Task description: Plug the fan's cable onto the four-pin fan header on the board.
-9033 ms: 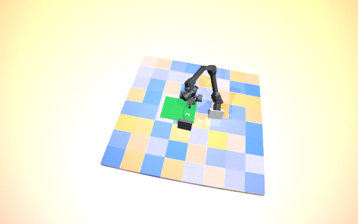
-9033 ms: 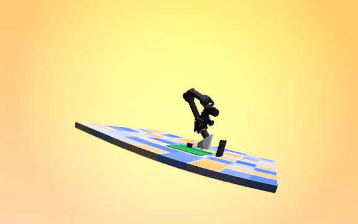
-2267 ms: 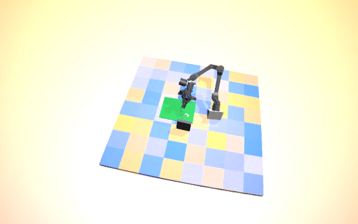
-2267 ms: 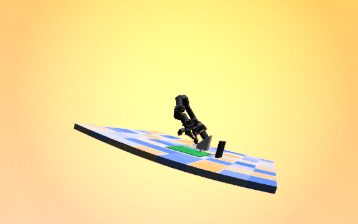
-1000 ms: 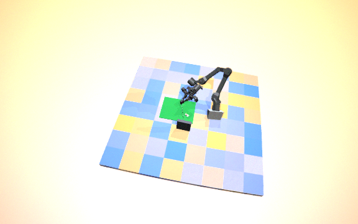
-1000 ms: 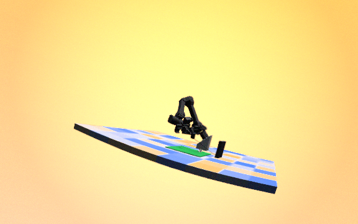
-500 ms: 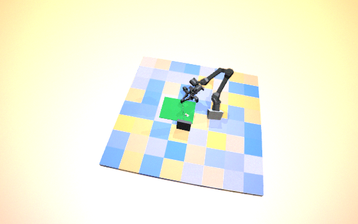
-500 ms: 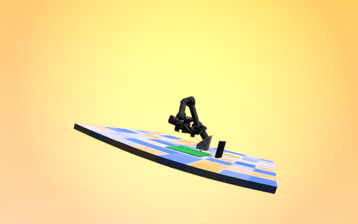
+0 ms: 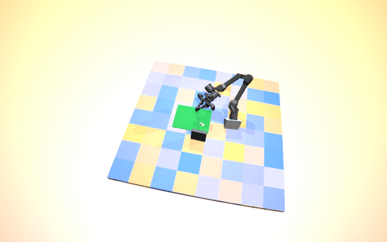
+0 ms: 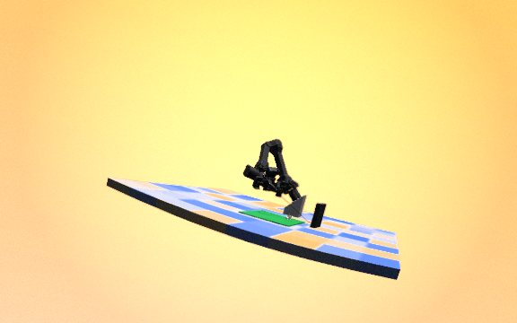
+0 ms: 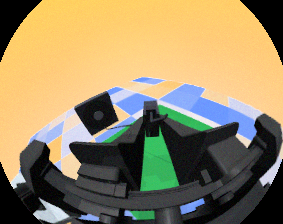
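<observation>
Right now my gripper tip is 14 cm above the green board, 4 cm short of it and 3 cm to the right of it. From my gripper tip the other things lie so: white four-pin header (13 cm below, 7 cm to the left, 6 cm behind); dark plug (1 cm to the left, 1 cm below, 1 cm ahead); black fan (20 cm to the left, 7 cm below, 6 cm behind).
</observation>
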